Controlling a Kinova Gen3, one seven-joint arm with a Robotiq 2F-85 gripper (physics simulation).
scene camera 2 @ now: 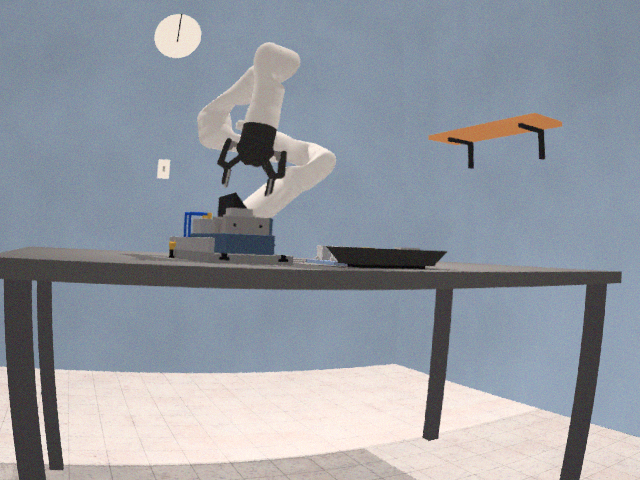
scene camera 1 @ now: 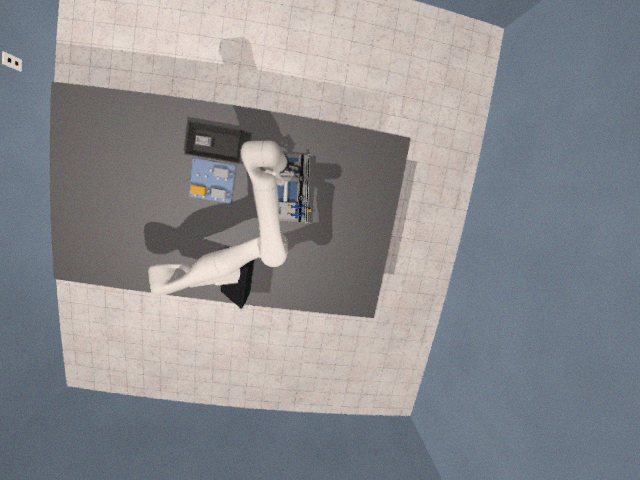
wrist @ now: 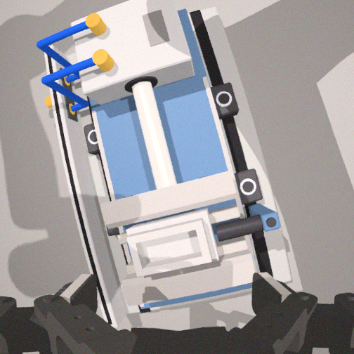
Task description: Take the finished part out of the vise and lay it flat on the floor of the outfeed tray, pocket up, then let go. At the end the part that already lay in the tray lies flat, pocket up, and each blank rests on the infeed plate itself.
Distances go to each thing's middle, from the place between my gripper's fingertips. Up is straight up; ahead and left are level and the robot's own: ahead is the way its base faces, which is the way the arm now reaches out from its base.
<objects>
Right now the vise (scene camera 2: 224, 242) is 11 cm below my hand and 9 cm behind it.
</objects>
